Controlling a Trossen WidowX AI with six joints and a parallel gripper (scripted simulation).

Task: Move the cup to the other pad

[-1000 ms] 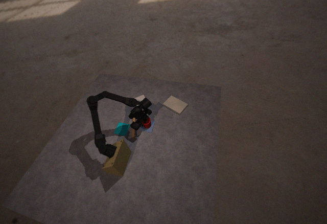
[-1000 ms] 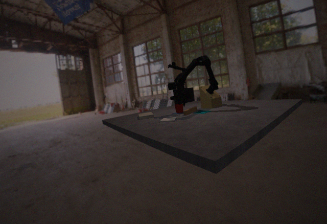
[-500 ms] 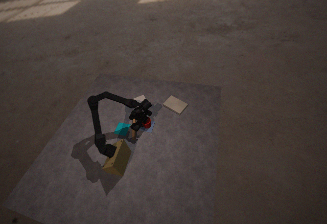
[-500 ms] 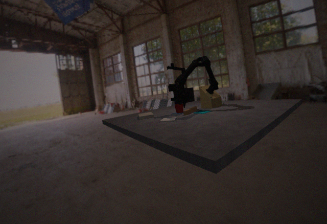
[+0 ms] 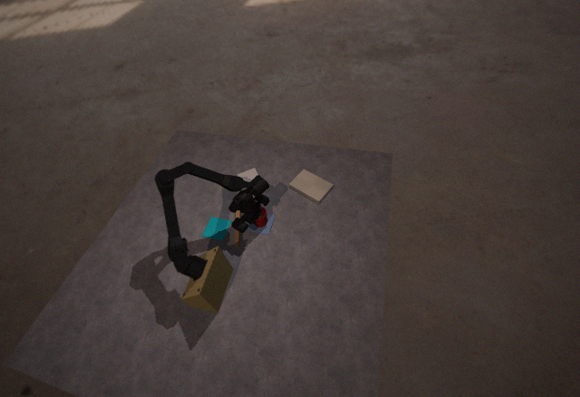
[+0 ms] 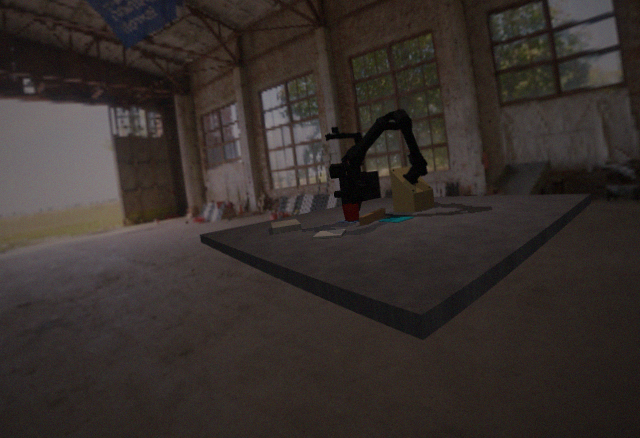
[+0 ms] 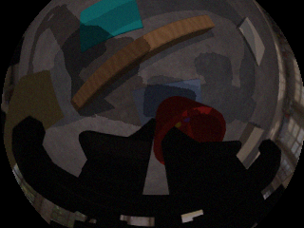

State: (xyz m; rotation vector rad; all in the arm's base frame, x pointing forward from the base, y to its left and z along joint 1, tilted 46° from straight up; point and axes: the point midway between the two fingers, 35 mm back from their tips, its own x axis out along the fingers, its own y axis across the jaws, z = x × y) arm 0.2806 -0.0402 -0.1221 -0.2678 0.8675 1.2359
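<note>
Right now my gripper tip is 30 mm past the teal block, 180 mm to the right of it and 50 mm above it. Also, from my gripper tip: red cup (30 mm ahead, 20 mm to the right); wooden bar (80 mm to the left, 30 mm below).
</note>
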